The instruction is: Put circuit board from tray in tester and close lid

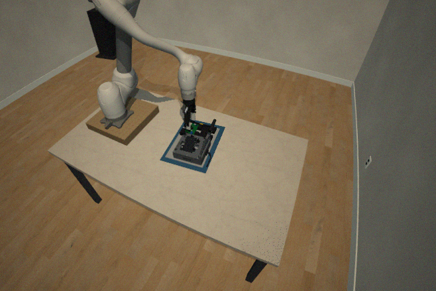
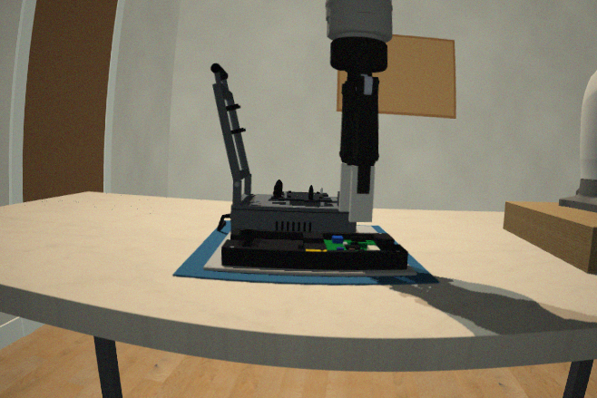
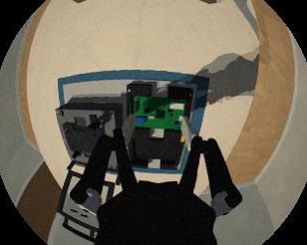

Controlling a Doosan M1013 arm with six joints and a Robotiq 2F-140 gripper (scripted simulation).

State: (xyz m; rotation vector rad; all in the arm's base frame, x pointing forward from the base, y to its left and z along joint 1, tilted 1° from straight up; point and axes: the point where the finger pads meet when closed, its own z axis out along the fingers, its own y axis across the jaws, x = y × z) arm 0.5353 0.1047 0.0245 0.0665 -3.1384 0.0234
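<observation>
My gripper is now 7 cm above the green circuit board. Round my hand: latch hook 11 cm to the right; grey tester 9 cm ahead, 13 cm to the right, 3 cm above; tester lid 19 cm ahead, 17 cm to the right, 10 cm above.
</observation>
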